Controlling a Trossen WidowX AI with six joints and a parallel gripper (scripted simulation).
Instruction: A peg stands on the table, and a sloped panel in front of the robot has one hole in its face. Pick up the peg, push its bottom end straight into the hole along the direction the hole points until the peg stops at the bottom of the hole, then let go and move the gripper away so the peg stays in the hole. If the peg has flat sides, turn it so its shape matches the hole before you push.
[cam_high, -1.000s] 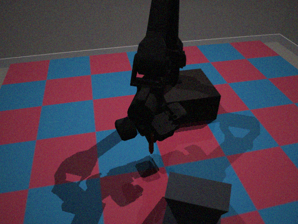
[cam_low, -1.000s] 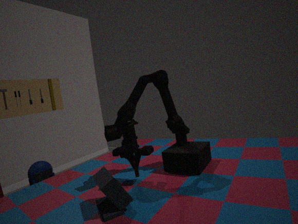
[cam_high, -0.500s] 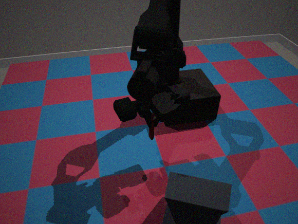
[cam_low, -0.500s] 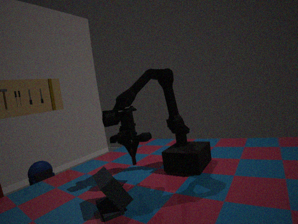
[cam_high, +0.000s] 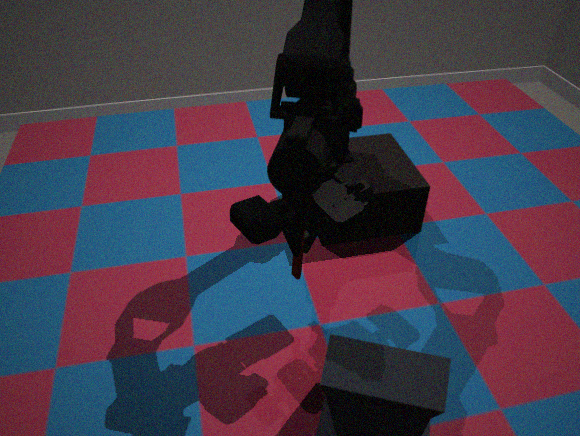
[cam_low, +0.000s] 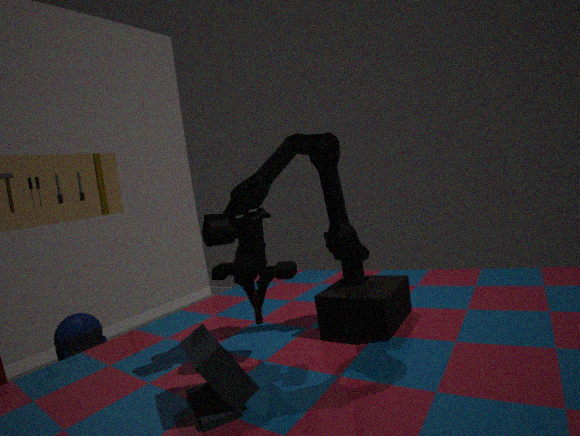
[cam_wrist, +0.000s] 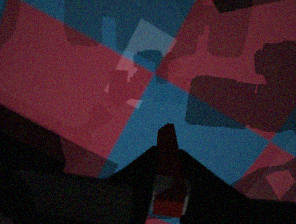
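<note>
Now: gripper tip 19 cm short of the sloped panel, 5 cm to the right of it and 4 cm above it. The rest, counted from my gripper tip: peg: 2 cm above; dark stand: 21 cm ahead, 11 cm below, 4 cm to the left.
</note>
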